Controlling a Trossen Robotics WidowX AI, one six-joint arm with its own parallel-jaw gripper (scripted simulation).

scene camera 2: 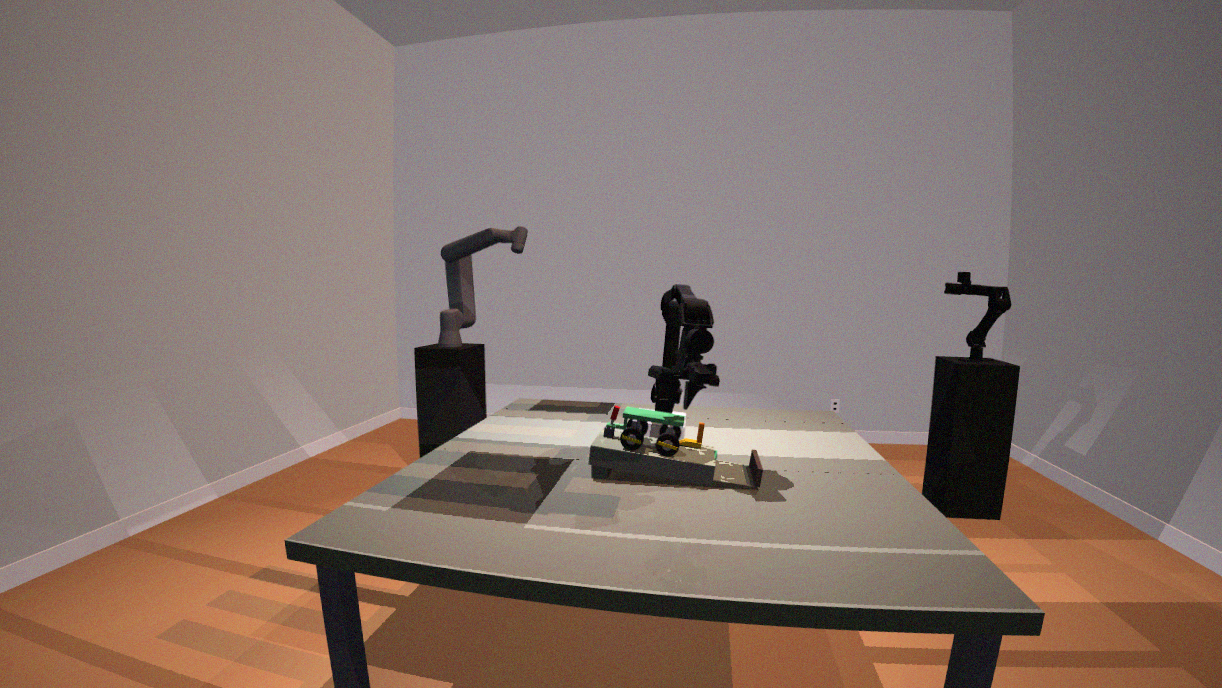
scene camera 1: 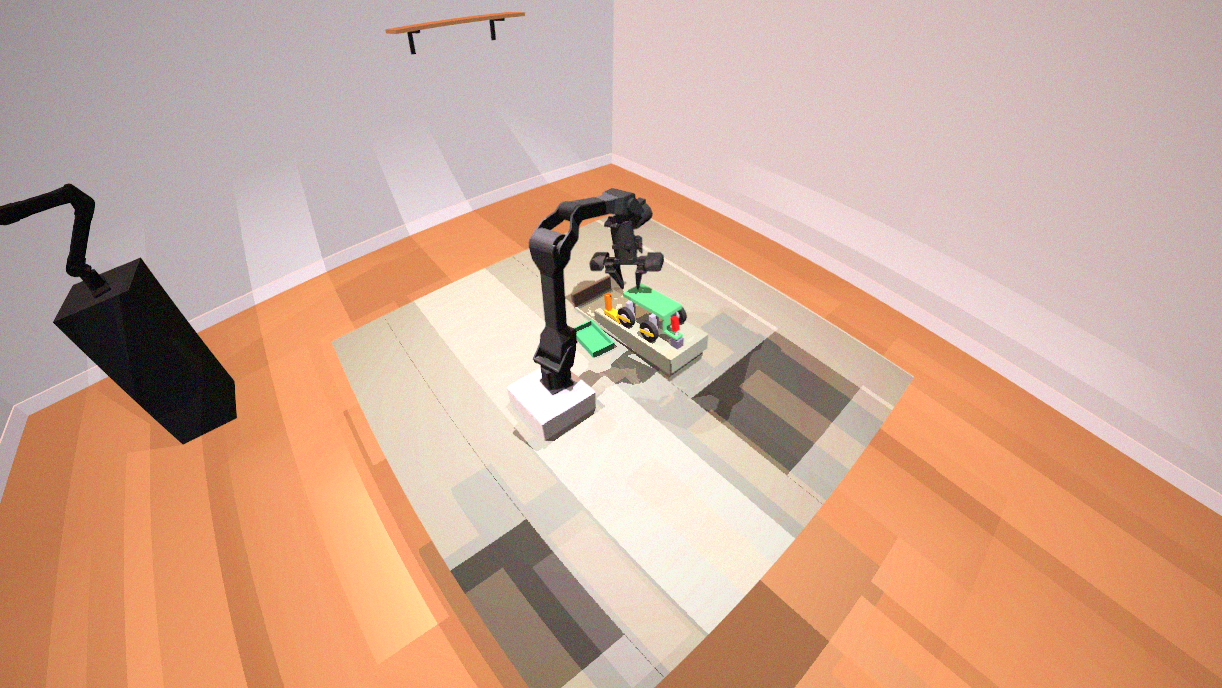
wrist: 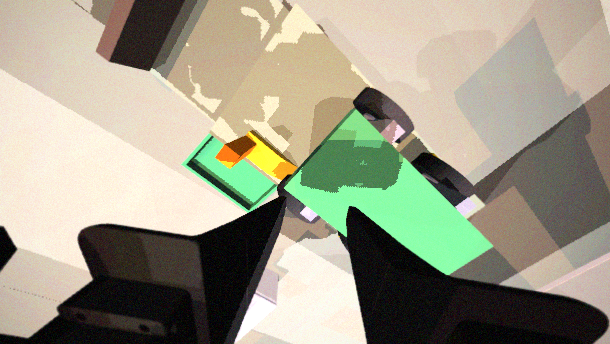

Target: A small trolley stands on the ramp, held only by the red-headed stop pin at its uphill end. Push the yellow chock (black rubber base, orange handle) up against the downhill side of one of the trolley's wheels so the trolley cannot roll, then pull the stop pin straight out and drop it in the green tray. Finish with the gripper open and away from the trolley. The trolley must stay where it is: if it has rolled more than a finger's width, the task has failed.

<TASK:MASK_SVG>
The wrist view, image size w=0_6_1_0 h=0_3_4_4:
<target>my gripper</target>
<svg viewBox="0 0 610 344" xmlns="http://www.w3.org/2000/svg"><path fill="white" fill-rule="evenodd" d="M2 225L0 225L0 272L18 250L10 234ZM348 207L346 216L347 244L366 344L595 344L608 329L609 320L606 314L595 306L580 300L569 298L565 295L513 288L507 285L454 278L446 275L400 243L357 207ZM287 198L279 196L237 219L197 235L117 223L97 224L83 228L78 233L77 242L91 274L91 282L59 304L56 308L59 315L42 326L34 335L26 338L3 333L0 334L0 344L234 344L279 236L286 211Z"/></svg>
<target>trolley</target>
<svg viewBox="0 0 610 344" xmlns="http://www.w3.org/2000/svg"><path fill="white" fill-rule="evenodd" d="M366 87L353 100L353 105L356 109L351 109L293 174L286 175L278 184L278 195L287 198L286 208L300 220L314 224L320 218L323 218L338 230L338 237L348 252L346 216L349 206L357 207L408 249L424 258L439 271L449 275L494 247L464 217L465 214L476 207L469 199L469 197L476 193L476 189L468 179L441 160L435 153L422 152L410 164L392 144L394 142L400 144L413 132L414 126L412 121L385 94L374 88Z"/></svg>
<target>yellow chock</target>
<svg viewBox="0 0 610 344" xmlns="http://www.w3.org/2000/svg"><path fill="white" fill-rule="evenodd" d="M215 157L229 169L247 157L264 172L280 180L283 180L286 175L292 174L298 168L253 130L249 131L247 135L225 144Z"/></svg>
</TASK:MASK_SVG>
